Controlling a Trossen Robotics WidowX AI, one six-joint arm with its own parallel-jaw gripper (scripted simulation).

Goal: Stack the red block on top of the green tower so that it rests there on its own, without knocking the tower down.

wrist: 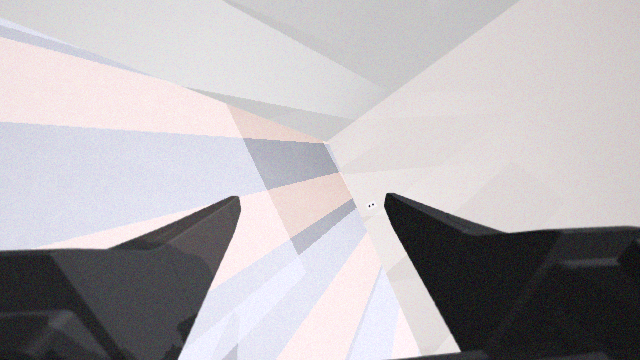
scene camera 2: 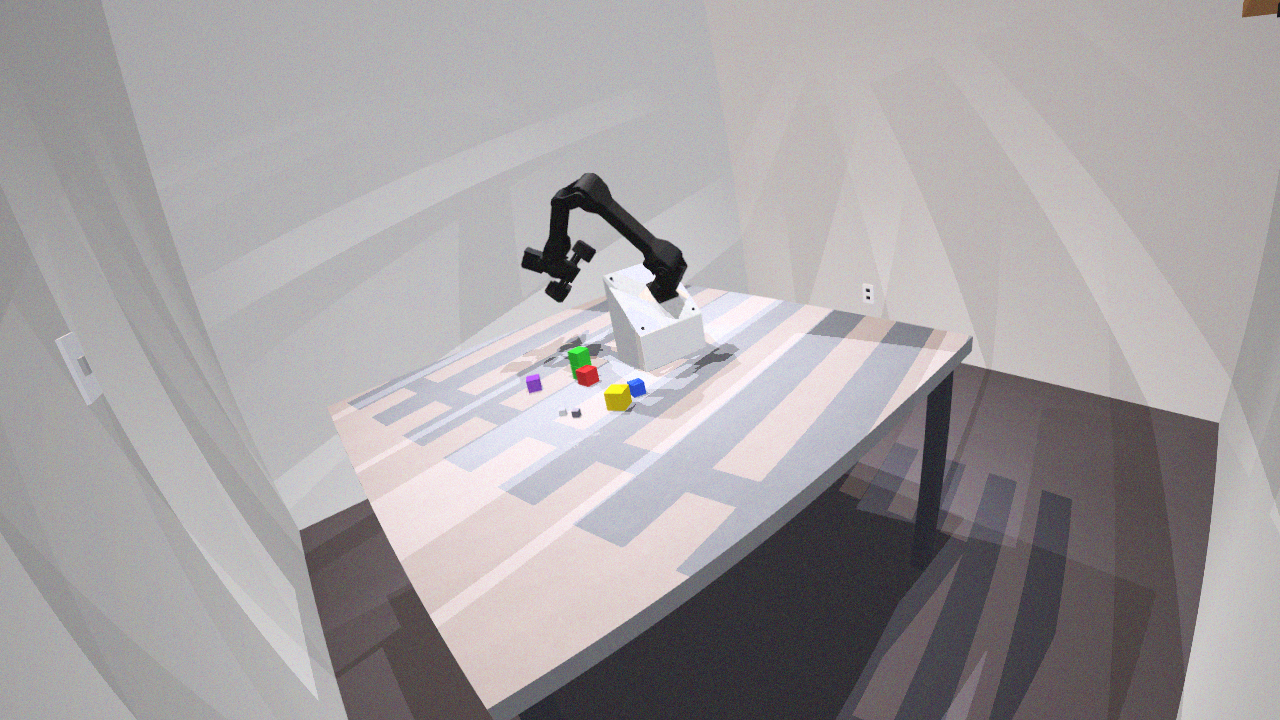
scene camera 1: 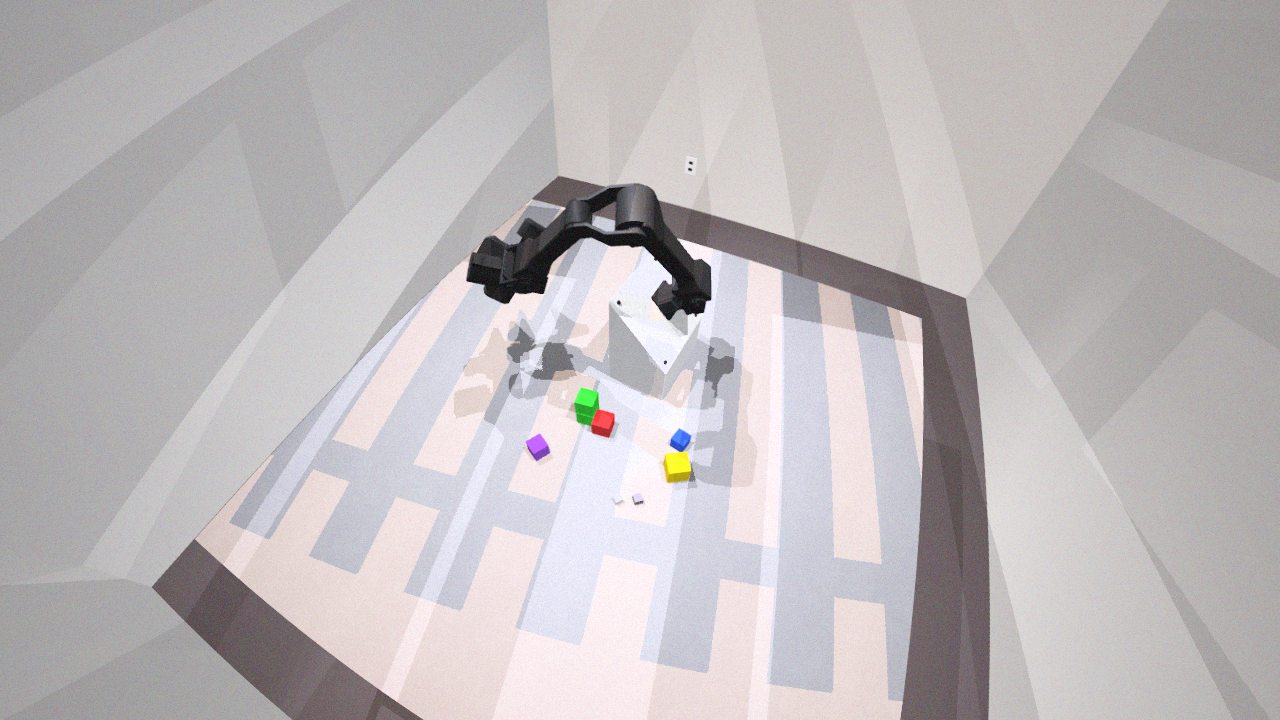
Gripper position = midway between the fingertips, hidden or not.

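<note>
My gripper (scene camera 1: 513,251) open, holding nothing. Gripper also in wrist view (wrist: 314,201), scene camera 2 (scene camera 2: 578,273).
</note>
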